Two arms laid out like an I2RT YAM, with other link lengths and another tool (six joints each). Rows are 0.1 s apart.
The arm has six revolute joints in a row. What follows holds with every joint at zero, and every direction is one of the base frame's.
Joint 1 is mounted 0.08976 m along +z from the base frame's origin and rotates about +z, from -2.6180 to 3.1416 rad.
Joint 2 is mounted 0.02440 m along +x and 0.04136 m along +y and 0.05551 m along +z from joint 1 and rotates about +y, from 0.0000 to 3.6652 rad.
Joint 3 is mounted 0.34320 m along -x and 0.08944 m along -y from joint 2 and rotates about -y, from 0.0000 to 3.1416 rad.
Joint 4 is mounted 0.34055 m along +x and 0.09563 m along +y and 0.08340 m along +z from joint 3 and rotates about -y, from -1.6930 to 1.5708 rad.
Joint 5 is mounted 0.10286 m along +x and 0.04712 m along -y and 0.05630 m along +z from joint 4 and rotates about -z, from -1.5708 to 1.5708 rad.
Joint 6 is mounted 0.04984 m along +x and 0.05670 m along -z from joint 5 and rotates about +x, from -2.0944 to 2.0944 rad.
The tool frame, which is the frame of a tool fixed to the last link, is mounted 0.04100 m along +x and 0.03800 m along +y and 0.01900 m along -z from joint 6; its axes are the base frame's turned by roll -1.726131, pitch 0.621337 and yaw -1.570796 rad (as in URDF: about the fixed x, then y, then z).
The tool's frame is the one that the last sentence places.
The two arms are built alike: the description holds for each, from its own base.
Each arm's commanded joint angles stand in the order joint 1, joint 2, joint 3, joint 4, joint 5, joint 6.
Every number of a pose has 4 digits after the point.
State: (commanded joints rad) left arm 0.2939 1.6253 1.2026 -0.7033 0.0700 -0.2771; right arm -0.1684 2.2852 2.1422 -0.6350 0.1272 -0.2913
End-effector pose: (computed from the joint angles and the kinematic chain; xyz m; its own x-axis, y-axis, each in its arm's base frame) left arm 0.4194 0.1534 0.2352 -0.0467 -0.9952 -0.0858 -0.9570 0.0692 -0.2819; right arm 0.7109 -0.1010 0.2794 -0.4658 -0.8727 -0.1466 -0.6694 0.4559 -0.5866
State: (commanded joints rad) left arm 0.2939 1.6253 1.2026 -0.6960 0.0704 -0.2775; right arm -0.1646 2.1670 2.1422 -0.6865 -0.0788 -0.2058
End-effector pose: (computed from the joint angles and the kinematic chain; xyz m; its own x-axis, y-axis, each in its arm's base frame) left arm 0.4207 0.1538 0.2356 -0.0459 -0.9951 -0.0877 -0.9549 0.0694 -0.2886; right arm 0.6841 -0.0723 0.3594 -0.3556 -0.8655 -0.3528 -0.6577 0.4999 -0.5635
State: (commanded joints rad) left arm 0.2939 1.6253 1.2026 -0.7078 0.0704 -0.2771; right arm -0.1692 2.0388 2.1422 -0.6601 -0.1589 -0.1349
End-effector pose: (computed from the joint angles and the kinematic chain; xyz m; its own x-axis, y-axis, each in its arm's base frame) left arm 0.4186 0.1531 0.2349 -0.0472 -0.9954 -0.0839 -0.9581 0.0689 -0.2780; right arm 0.6542 -0.0616 0.4502 -0.2734 -0.8388 -0.4708 -0.5712 0.5354 -0.6222
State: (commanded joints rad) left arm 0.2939 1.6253 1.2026 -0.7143 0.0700 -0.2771; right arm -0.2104 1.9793 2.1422 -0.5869 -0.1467 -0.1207
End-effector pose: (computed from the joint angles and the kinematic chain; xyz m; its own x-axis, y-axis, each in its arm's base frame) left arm 0.4174 0.1528 0.2346 -0.0476 -0.9955 -0.0821 -0.9599 0.0683 -0.2720; right arm 0.6404 -0.0869 0.4989 -0.2601 -0.8319 -0.4902 -0.4537 0.5535 -0.6985
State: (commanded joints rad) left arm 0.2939 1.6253 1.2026 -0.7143 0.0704 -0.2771; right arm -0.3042 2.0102 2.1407 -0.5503 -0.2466 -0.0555
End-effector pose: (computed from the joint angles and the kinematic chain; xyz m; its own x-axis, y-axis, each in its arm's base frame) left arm 0.4174 0.1528 0.2345 -0.0477 -0.9955 -0.0818 -0.9598 0.0684 -0.2721; right arm 0.6420 -0.1404 0.4891 -0.2741 -0.7719 -0.5736 -0.4251 0.6322 -0.6477
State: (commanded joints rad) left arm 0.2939 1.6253 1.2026 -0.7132 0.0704 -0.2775; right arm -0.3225 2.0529 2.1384 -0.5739 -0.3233 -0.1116
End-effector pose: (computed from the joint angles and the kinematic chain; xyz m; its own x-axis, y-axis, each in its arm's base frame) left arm 0.4176 0.1528 0.2346 -0.0473 -0.9955 -0.0820 -0.9596 0.0680 -0.2732; right arm 0.6475 -0.1498 0.4574 -0.2472 -0.7900 -0.5610 -0.5056 0.5991 -0.6208
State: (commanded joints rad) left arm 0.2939 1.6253 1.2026 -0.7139 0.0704 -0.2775; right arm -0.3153 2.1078 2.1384 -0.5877 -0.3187 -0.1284
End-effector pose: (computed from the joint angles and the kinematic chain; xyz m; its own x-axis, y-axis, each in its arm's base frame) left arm 0.4175 0.1528 0.2346 -0.0473 -0.9955 -0.0817 -0.9597 0.0680 -0.2725; right arm 0.6622 -0.1504 0.4193 -0.2746 -0.7904 -0.5476 -0.5516 0.5959 -0.5836
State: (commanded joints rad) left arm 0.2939 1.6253 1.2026 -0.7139 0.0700 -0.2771; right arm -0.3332 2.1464 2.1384 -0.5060 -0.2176 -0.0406
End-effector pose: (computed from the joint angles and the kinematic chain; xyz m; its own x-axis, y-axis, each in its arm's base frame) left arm 0.4175 0.1528 0.2346 -0.0475 -0.9955 -0.0822 -0.9598 0.0683 -0.2724; right arm 0.6818 -0.1763 0.4054 -0.3734 -0.7346 -0.5665 -0.4422 0.6778 -0.5875
